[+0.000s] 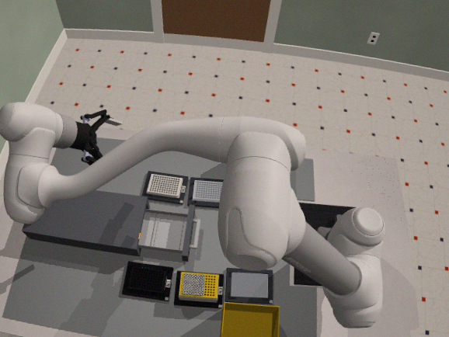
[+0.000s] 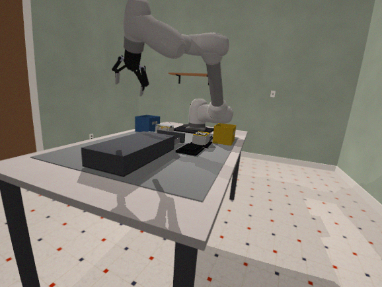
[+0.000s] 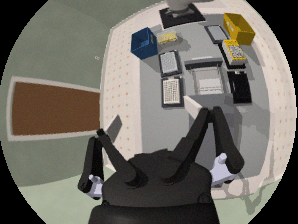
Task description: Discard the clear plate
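My hand is 300 mm past the clear well plate and 310 mm above it. Round my hand: nest (300 mm behind, 320 mm below); then black plate (70 mm behind, 350 mm to the left, 310 mm below); then white plate (120 mm behind, 30 mm to the right, 310 mm below).
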